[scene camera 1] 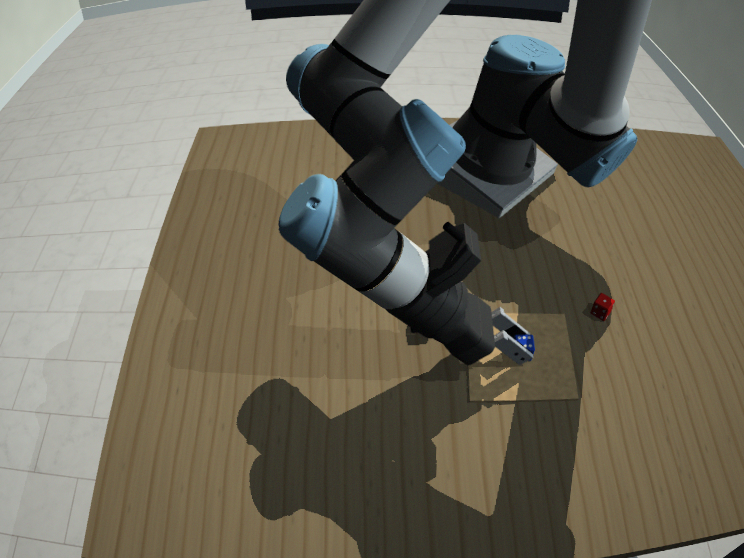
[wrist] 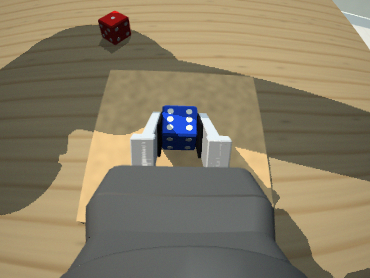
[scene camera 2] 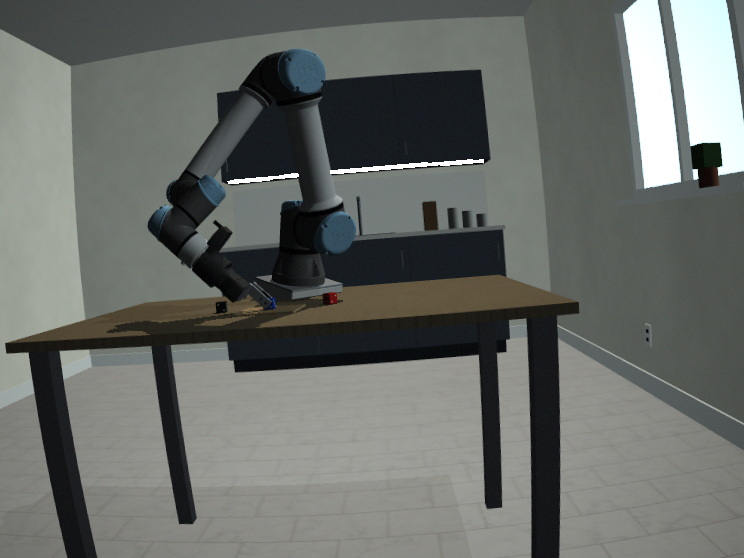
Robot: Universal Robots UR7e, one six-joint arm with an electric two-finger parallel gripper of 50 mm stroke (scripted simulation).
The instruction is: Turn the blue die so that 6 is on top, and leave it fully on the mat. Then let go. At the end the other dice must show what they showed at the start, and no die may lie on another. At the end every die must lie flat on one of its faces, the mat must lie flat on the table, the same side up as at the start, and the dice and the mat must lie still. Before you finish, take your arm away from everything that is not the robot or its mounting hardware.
Labels:
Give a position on a tan mat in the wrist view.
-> At 130,96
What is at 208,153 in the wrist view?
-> My gripper.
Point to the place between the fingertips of my gripper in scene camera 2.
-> At 270,304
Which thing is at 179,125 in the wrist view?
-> A blue die.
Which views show my gripper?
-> Scene camera 1, the wrist view and scene camera 2: all of them.

